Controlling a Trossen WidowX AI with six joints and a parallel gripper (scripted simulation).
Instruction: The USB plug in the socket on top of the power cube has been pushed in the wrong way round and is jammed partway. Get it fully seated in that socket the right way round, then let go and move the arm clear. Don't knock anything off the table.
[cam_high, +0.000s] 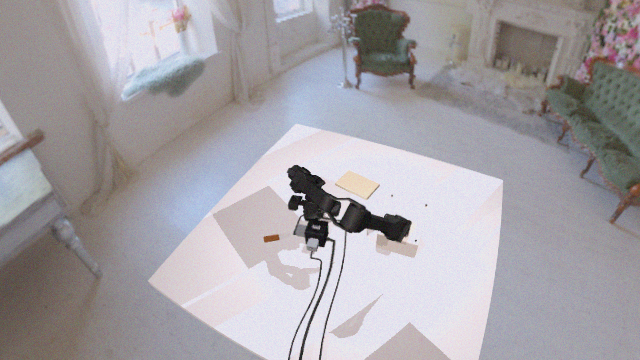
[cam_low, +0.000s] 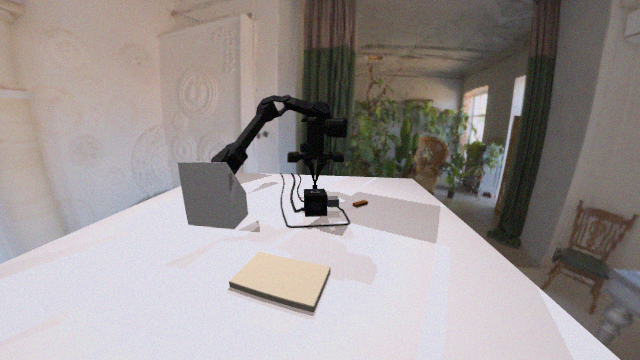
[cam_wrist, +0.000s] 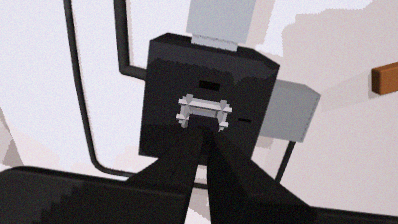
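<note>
My gripper tip is now 1 cm above the grey USB plug.
</note>
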